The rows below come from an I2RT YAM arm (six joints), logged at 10 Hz.
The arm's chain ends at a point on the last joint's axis. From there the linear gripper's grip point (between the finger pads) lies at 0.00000 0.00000 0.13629 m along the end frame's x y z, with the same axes.
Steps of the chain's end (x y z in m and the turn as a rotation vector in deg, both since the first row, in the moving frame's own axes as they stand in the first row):
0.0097 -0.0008 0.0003 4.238 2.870 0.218
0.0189 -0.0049 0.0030 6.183 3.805 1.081
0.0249 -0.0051 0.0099 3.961 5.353 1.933
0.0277 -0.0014 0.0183 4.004 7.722 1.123
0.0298 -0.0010 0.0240 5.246 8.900 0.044
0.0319 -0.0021 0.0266 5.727 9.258 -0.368
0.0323 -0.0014 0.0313 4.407 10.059 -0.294
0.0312 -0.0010 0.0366 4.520 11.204 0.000
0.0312 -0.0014 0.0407 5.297 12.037 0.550
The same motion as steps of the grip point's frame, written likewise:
0.0165 -0.0109 -0.0002 4.238 2.870 0.218
0.0281 -0.0195 0.0019 6.183 3.805 1.081
0.0378 -0.0143 0.0090 3.961 5.353 1.933
0.0461 -0.0107 0.0167 4.004 7.722 1.123
0.0509 -0.0134 0.0218 5.246 8.900 0.044
0.0537 -0.0157 0.0241 5.727 9.258 -0.368
0.0561 -0.0119 0.0288 4.407 10.059 -0.294
0.0577 -0.0117 0.0336 4.520 11.204 0.000
0.0596 -0.0138 0.0371 5.297 12.037 0.550

